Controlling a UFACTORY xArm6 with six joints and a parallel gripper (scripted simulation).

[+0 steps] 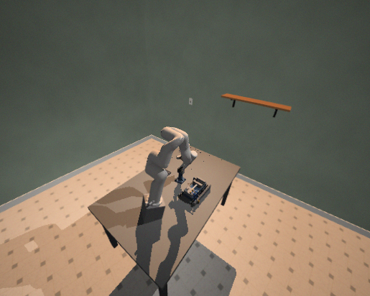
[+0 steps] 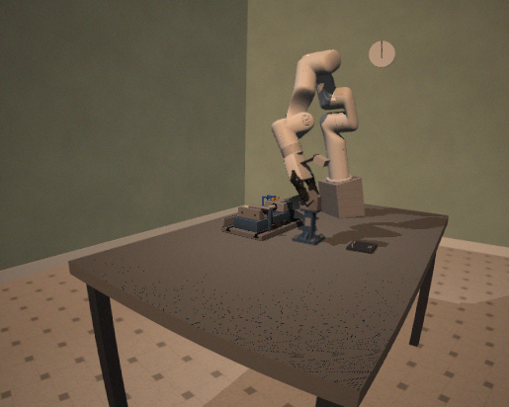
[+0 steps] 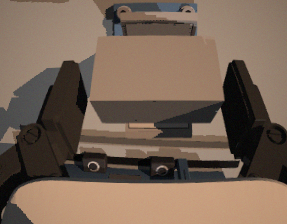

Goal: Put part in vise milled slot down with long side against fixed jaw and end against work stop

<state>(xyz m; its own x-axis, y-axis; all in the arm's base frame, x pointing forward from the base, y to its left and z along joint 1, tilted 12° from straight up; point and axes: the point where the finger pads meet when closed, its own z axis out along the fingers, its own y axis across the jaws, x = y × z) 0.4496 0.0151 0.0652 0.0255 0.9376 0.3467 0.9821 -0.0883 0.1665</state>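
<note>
Right now my hand is 10 mm above the part. From my hand the other things lie so: air cylinder rod 80 mm behind, 200 mm to the right, 90 mm below; then work stop 20 mm ahead, 160 mm to the right, 70 mm below; then vise base rail 70 mm behind, 290 mm to the right, 130 mm below.
</note>
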